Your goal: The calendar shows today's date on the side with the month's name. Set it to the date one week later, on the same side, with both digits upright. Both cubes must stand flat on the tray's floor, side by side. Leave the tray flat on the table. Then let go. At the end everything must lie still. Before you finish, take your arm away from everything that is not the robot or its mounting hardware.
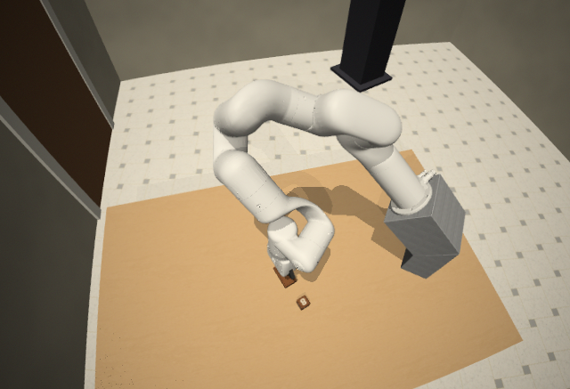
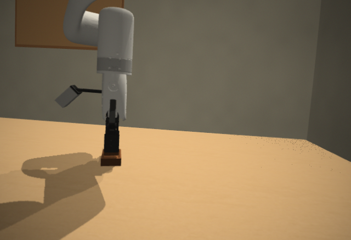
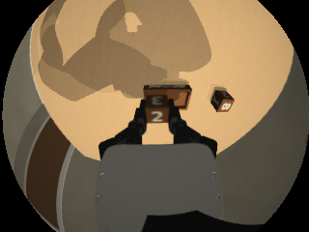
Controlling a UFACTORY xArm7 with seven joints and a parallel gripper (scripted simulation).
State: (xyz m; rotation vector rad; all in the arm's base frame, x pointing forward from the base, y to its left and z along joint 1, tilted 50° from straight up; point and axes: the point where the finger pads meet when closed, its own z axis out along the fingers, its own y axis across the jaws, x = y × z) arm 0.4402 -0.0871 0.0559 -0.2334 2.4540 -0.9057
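Right now the brown tray is 4 cm below my hand and 2 cm to the left of it.
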